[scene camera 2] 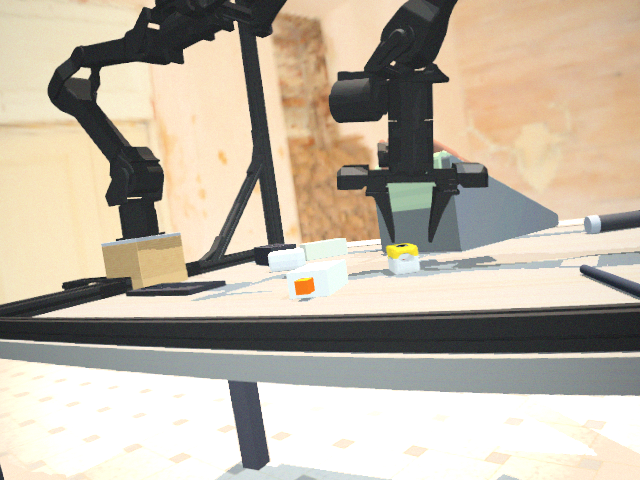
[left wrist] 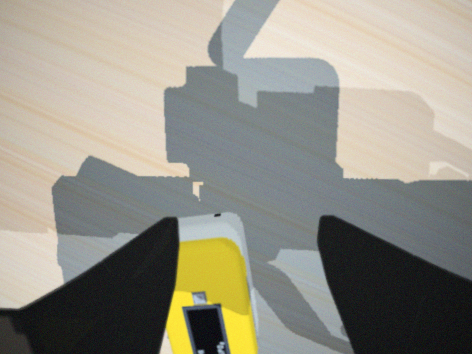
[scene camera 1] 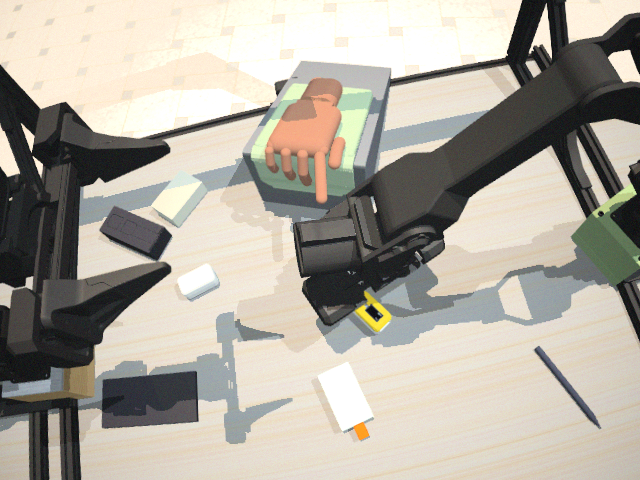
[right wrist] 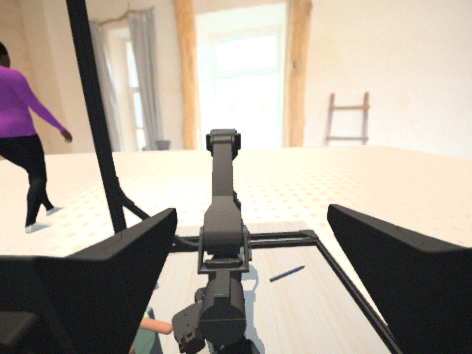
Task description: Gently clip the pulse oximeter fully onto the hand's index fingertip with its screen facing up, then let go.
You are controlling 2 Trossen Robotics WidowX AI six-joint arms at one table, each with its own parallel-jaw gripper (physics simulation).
My right gripper [scene camera 1: 168, 202] is open, with nothing in its grasp. A white box with orange tab [scene camera 1: 349, 405], a pale green block [scene camera 1: 178, 199] and a small white block [scene camera 1: 203, 278] rest on the table. Also in view: my left gripper [scene camera 2: 411, 242] and a pulse oximeter [scene camera 2: 399, 263].
The pulse oximeter is seen too in the left wrist view [left wrist: 214, 298] and in scene camera 1 [scene camera 1: 372, 314]. The small white block also shows in scene camera 2 [scene camera 2: 291, 259]. The pale green block also shows in scene camera 2 [scene camera 2: 333, 247]. The right wrist view does not show the pulse oximeter: it is out of frame. The left wrist view does not show the white box with orange tab: it is out of frame.
